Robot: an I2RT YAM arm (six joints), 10 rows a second.
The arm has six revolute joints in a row. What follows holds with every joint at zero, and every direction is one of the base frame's.
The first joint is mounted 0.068 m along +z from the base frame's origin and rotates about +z.
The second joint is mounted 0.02 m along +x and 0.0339 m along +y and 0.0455 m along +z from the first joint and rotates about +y.
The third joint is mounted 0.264 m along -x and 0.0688 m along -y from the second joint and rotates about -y.
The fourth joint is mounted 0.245 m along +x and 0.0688 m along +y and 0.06 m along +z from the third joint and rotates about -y.
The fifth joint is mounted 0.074 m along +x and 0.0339 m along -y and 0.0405 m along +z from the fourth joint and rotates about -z.
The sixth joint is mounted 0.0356 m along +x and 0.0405 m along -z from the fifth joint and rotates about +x.
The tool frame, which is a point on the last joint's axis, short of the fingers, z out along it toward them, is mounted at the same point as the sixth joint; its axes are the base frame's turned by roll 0, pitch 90 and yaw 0 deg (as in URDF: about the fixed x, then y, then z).
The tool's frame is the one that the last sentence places.
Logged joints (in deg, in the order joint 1, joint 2, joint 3, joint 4, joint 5, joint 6), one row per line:
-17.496 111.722 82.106 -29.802 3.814 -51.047
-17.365 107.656 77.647 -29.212 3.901 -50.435
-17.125 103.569 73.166 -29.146 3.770 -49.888
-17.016 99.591 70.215 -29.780 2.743 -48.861
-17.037 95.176 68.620 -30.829 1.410 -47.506
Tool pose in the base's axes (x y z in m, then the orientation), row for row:
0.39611 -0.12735 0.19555 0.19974 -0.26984 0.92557 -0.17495
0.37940 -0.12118 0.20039 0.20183 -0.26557 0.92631 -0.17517
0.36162 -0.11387 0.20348 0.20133 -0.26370 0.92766 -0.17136
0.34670 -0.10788 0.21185 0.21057 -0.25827 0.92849 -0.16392
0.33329 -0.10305 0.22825 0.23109 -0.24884 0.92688 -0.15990
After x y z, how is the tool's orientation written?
As a quaternion, w x y z.
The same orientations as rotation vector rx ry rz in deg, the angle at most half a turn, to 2 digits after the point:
-43.22 148.26 -28.02
-42.49 148.21 -28.03
-42.20 148.47 -27.43
-41.13 147.87 -26.11
-39.20 146.02 -25.19

